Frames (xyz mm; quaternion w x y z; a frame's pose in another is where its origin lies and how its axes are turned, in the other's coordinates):
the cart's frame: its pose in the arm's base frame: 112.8 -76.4 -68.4 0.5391 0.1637 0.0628 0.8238
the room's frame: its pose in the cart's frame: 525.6 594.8 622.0 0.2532 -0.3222 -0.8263 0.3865
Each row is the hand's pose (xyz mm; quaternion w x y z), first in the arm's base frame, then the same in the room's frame.
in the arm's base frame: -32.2 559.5 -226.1 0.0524 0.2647 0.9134 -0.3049
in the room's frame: -759.2 336.3 815.2 0.6370 0.0059 0.2854 0.7160
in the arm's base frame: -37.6 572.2 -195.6 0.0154 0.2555 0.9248 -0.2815
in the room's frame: -762.0 326.1 783.4 0.6410 -0.0372 0.2981 0.7063
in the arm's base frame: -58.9 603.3 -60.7 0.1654 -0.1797 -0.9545 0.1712
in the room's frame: -752.6 275.0 653.4 0.6597 -0.2392 0.3514 0.6197
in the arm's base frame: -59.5 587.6 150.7 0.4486 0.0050 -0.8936 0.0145
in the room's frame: -689.7 157.4 488.5 0.6501 -0.5161 0.4160 0.3714
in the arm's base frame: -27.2 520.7 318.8 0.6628 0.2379 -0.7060 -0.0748
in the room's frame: -600.7 28.2 392.8 0.5978 -0.6678 0.4424 0.0296
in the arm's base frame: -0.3 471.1 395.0 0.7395 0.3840 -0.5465 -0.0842
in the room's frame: -546.9 -43.5 362.1 0.5517 -0.6820 0.4388 -0.1949
